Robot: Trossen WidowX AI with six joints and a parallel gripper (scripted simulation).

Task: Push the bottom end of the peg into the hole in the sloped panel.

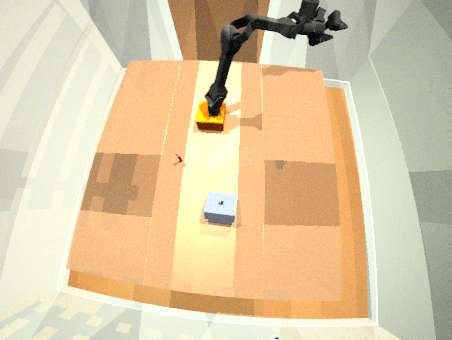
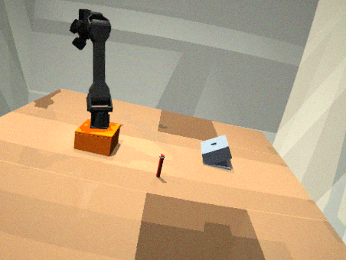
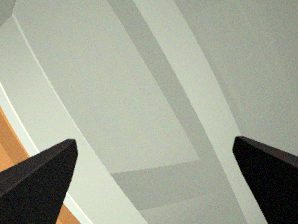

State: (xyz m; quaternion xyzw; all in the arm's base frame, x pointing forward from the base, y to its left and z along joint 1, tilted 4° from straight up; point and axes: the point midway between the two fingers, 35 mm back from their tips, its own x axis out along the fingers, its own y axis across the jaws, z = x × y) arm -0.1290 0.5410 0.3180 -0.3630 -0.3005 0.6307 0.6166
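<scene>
My gripper tip is now 370 mm short of the dark red peg, 770 mm to the left of it and 320 mm above it. Round my gripper tip: grey sloped panel (630 mm ahead, 600 mm to the right, 330 mm below).
</scene>
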